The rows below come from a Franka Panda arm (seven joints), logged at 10 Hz.
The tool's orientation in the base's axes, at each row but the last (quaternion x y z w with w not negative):
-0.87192, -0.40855, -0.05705, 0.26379
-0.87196, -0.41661, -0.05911, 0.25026
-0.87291, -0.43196, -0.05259, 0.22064
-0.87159, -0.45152, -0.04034, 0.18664
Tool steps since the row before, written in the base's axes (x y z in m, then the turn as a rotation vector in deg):
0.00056, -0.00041, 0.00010, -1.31, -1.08, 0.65
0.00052, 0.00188, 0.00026, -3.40, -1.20, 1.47
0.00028, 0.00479, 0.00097, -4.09, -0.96, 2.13
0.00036, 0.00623, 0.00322, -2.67, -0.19, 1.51
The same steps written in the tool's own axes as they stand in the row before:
0.00012, 0.00059, -0.00036, -1.40, -0.67, -0.95
0.00173, -0.00070, 0.00063, -2.57, -2.51, -1.50
0.00395, -0.00265, 0.00116, -2.64, -3.39, -1.92
0.00579, -0.00390, -0.00077, -1.36, -2.48, -1.21

